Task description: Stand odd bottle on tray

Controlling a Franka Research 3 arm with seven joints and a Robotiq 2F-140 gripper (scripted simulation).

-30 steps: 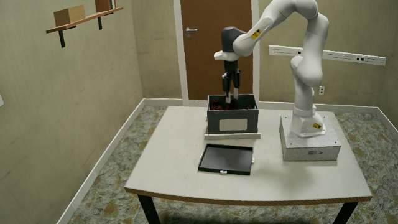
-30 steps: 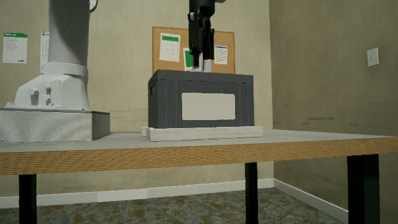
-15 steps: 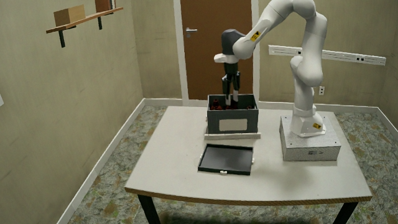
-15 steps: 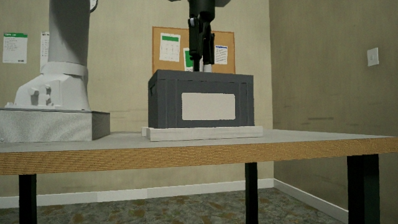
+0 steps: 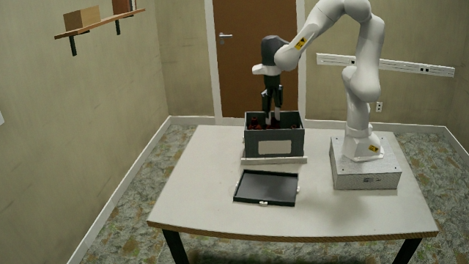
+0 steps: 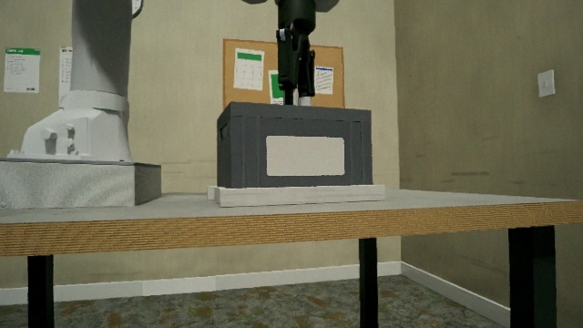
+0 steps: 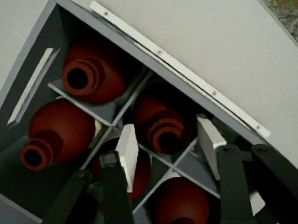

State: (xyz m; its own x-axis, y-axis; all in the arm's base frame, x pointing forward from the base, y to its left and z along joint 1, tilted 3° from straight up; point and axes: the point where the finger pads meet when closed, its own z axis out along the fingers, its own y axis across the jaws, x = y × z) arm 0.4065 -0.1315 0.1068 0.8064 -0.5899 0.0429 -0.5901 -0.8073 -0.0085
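The dark grey crate lies 1 cm behind my hand, 4 cm to the left of it and 9 cm below it. Also, from my hand: dark tray (2 cm behind, 33 cm to the left, 16 cm below).
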